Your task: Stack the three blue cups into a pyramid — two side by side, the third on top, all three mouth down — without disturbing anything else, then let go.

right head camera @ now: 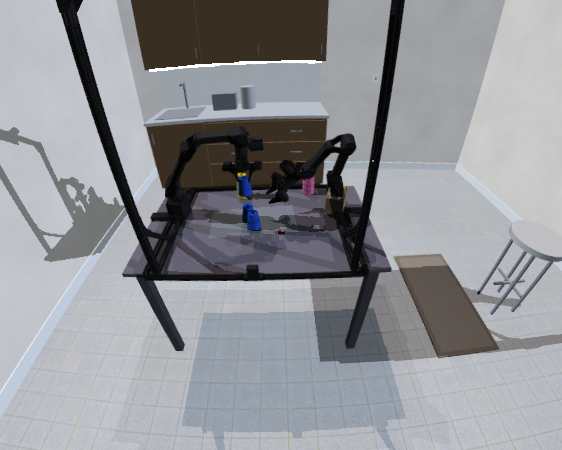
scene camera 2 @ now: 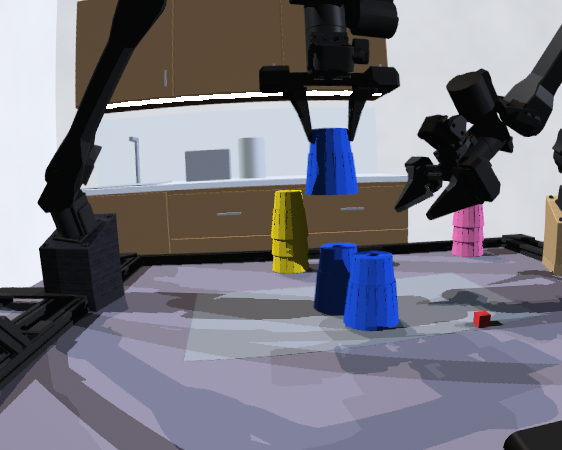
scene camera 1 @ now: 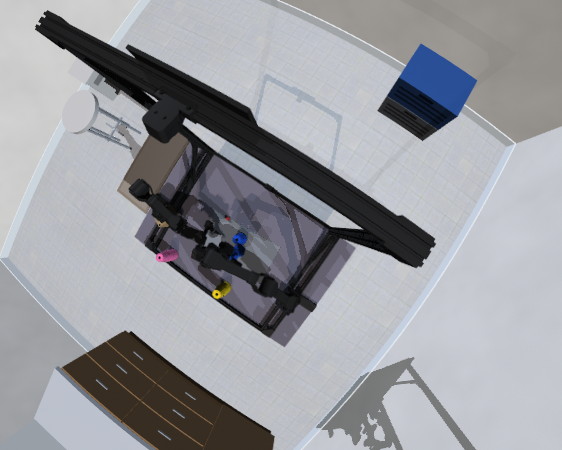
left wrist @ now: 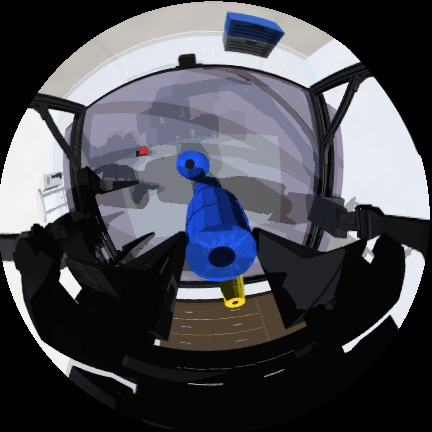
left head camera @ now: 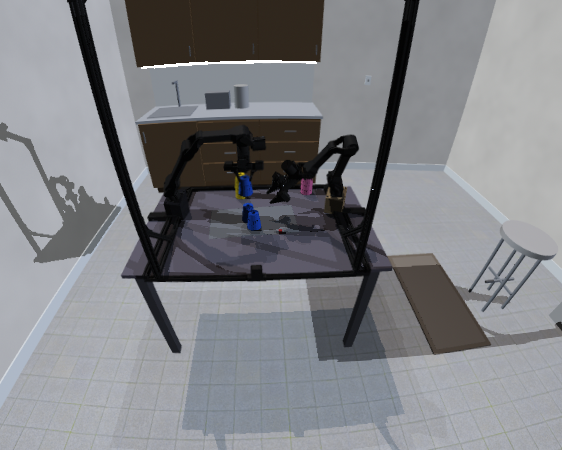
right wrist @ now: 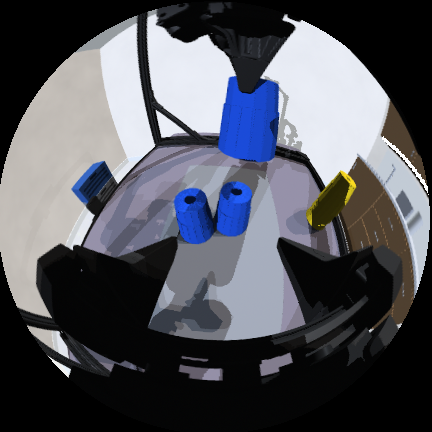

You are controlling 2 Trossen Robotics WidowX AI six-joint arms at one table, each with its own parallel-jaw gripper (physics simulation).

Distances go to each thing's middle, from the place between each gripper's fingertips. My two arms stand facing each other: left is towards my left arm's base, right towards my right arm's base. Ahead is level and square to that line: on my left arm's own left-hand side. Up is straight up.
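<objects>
The pale mat (scene camera 2: 230,325) is 80 mm to the left of my right hand, 10 mm behind it and 130 mm below it. If you go from my left hand instead, the mat's 30 mm to the right of it, 10 mm behind it and 230 mm below it.
</objects>
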